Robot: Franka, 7 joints.
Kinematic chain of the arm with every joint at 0, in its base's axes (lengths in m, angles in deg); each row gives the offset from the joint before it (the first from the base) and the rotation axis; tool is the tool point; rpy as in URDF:
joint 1: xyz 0 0 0.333 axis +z
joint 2: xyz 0 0 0 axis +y
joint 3: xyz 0 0 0.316 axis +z
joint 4: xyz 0.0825 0 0 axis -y
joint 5: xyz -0.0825 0 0.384 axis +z
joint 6: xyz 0 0 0 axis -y
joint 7: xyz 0.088 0 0 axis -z
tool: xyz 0 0 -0.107 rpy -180 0 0
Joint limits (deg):
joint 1: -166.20..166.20
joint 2: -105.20..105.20
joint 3: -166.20..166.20
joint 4: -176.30..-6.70
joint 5: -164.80..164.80
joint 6: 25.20..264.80
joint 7: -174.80..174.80
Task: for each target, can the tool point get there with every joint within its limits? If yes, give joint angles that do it. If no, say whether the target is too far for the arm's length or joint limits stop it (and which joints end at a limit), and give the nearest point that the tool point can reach.
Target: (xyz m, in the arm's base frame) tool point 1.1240 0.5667 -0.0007
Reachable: no: too far | nearest point 0.7405 0.3733 0.1132 | short by 0.444 m
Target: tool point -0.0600 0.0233 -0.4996
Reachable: no: joint limits stop it (at a limit: joint 2) | nearest point -0.1103 0.0428 -0.3345 | short by 0.174 m
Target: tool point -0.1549 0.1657 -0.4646
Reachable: no: joint limits stop it (at a limit: joint 2) | nearest point -0.1613 0.1726 -0.3587 | short by 0.106 m
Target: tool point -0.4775 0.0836 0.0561
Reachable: yes | joints 127.62 48.15 36.64 -123.42 -8.80 132.43 -120.20
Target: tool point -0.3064 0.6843 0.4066
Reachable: yes | joints 131.55 35.51 -26.53 -83.93 119.90 121.07 115.13
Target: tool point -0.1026 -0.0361 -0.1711
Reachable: yes | joints -135.50 85.82 -2.09 -143.84 13.64 198.02 -43.83
